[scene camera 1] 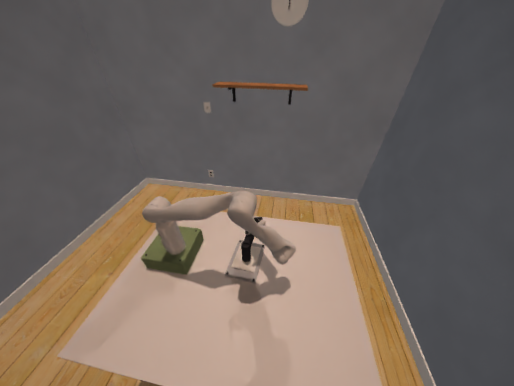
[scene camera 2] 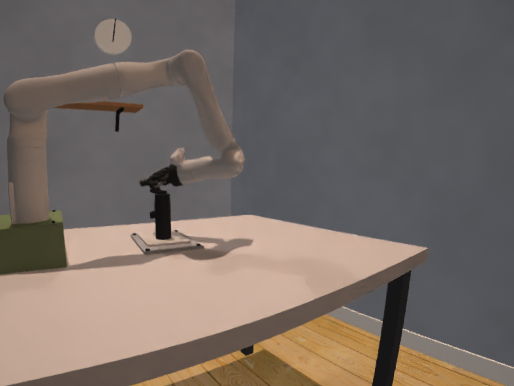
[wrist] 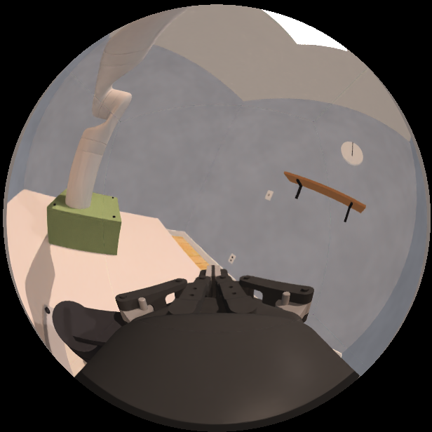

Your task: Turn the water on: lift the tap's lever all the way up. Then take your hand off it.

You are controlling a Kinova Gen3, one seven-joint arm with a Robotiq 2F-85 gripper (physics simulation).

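Where they show: gripper, fingertip midpoint: (scene camera 2: 140, 183); arm's base, link origin: (scene camera 1: 177, 247) (scene camera 2: 31, 220).
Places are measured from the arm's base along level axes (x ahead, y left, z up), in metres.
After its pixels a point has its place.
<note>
The black tap (scene camera 1: 246, 251) {x 0.382, y 0.004, z 0.032 m} (scene camera 2: 163, 217) {x 0.367, y 0.005, z -0.020 m} stands upright on a pale base plate with dark corner bolts. Its short flat lever (scene camera 2: 158, 191) {x 0.365, y 0.033, z 0.055 m} lies at the top of the column, close to level; its exact angle is hard to tell. In the wrist view a dark rounded part of the tap (wrist: 75, 322) shows at the lower left, beside the hand. My gripper (scene camera 2: 143, 183) {x 0.357, y 0.178, z 0.075 m} (wrist: 213, 273) is shut and empty. It lies just above the lever, pointing toward the arm's base, its underside very close to the lever; whether they touch is unclear. In scene camera 1 the arm partly hides the hand.
The arm's green base block (scene camera 1: 172, 260) {x 0.010, y -0.078, z 0.000 m} (scene camera 2: 32, 245) {x -0.001, y -0.091, z -0.043 m} (wrist: 84, 230) stands left of the tap on the pale table (scene camera 1: 320, 310) {x 0.755, y -0.200, z -0.101 m} (scene camera 2: 280, 290) {x 0.390, y -0.453, z -0.100 m}. The forearm bends down on the tap's other side. A wooden shelf (scene camera 1: 260, 86) and a clock (scene camera 1: 289, 12) are on the far wall.
</note>
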